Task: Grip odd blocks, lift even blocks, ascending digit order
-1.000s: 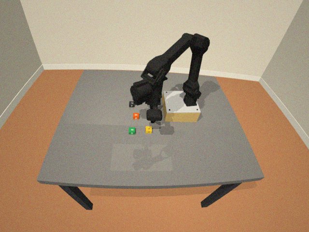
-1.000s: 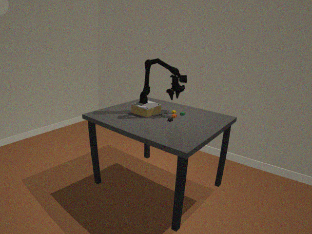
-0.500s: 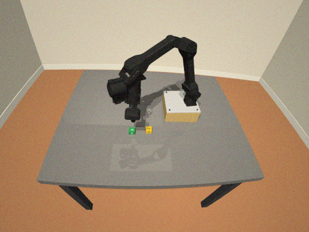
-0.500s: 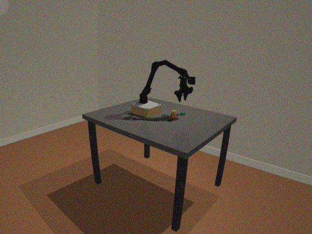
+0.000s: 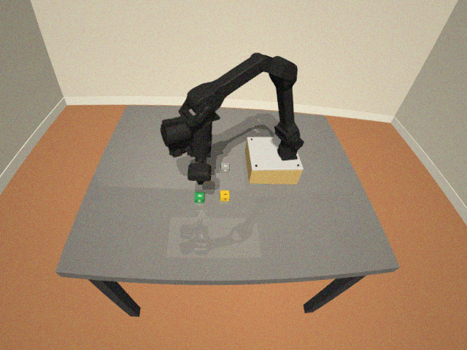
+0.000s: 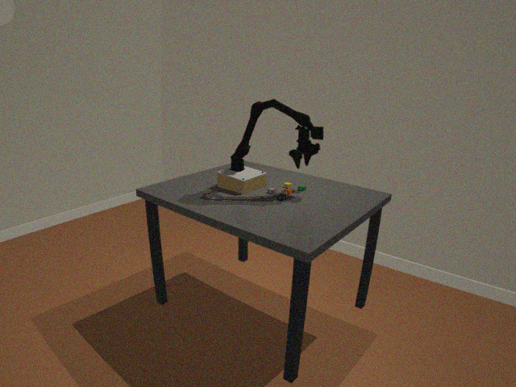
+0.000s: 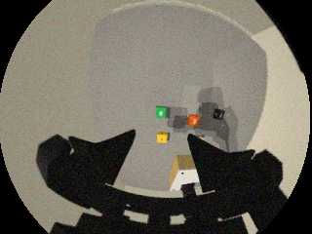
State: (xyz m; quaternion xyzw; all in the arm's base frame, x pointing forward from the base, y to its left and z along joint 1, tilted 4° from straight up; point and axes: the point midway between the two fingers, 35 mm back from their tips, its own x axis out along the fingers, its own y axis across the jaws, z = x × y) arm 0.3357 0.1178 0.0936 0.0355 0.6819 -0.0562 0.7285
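The yellow block lies 8 cm behind my gripper tip and 11 cm below it. The rest, counted from my gripper tip: green block 11 cm below; orange block 3 cm behind, 10 cm to the right, 11 cm below; grey block 11 cm behind, 14 cm to the right, 11 cm below.
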